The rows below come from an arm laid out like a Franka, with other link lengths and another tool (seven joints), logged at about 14 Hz.
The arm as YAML. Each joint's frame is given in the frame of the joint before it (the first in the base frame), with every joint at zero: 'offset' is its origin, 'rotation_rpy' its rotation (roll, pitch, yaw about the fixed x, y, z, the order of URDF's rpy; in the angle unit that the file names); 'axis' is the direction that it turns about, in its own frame. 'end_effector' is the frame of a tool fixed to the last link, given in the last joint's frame.
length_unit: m
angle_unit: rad
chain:
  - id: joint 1
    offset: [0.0, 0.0, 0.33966]
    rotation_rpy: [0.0, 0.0, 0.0]
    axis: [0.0, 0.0, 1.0]
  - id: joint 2
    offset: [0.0, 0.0, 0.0]
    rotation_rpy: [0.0, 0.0, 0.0]
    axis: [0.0, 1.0, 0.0]
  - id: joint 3
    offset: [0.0, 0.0, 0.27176]
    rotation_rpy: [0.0, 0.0, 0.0]
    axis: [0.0, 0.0, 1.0]
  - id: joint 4
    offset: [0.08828, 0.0, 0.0]
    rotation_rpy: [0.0, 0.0, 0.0]
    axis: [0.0, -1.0, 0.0]
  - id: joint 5
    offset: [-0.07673, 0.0, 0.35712]
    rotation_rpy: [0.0, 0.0, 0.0]
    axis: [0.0, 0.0, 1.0]
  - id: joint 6
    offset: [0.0, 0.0, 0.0]
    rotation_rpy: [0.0, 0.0, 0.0]
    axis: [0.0, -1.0, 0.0]
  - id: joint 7
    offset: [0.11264, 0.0, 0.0]
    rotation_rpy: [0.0, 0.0, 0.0]
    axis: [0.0, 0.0, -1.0]
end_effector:
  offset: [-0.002, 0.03, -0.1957]
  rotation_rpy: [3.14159, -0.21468, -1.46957]
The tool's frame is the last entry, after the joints.
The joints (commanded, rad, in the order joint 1, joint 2, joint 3, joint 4, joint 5, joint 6, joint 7), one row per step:
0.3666 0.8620 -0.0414 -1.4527 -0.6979 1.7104 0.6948
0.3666 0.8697 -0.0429 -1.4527 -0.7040 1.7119 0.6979
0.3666 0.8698 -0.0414 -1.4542 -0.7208 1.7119 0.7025
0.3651 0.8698 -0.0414 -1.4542 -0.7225 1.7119 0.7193
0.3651 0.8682 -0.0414 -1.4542 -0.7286 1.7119 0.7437
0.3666 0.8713 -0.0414 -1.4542 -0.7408 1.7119 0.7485
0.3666 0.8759 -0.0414 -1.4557 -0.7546 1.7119 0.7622
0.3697 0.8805 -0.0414 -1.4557 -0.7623 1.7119 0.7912
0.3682 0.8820 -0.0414 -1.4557 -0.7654 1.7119 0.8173
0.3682 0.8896 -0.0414 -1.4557 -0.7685 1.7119 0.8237
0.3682 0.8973 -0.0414 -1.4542 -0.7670 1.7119 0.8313
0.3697 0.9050 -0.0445 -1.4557 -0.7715 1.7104 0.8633
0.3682 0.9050 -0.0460 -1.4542 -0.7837 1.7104 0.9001
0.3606 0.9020 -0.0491 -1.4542 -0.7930 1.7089 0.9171
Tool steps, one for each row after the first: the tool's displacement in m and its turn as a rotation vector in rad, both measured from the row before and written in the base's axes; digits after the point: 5 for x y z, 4 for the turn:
-0.00087 -0.00216 -0.00401 -0.0076 0.0022 0.0020
0.00119 -0.00130 0.00055 -0.0119 -0.0053 0.0095
0.00083 -0.00111 0.00004 -0.0038 -0.0133 -0.0107
0.00184 -0.00058 0.00129 -0.0075 -0.0217 -0.0109
0.00053 -0.00081 -0.00090 -0.0103 -0.0035 0.0069
0.00015 -0.00225 -0.00218 -0.0137 -0.0081 0.0012
0.00020 0.00046 -0.00221 -0.0109 -0.0204 -0.0088
0.00086 -0.00146 -0.00072 -0.0062 -0.0201 -0.0148
-0.00157 -0.00116 -0.00424 -0.0057 0.0013 -0.0016
-0.00155 -0.00048 -0.00418 -0.0023 0.0000 -0.0054
-0.00123 -0.00286 -0.00432 -0.0142 -0.0182 -0.0166
0.00345 -0.00296 0.00157 -0.0140 -0.0342 -0.0147
0.00325 -0.00734 0.00293 -0.0109 -0.0187 -0.0133

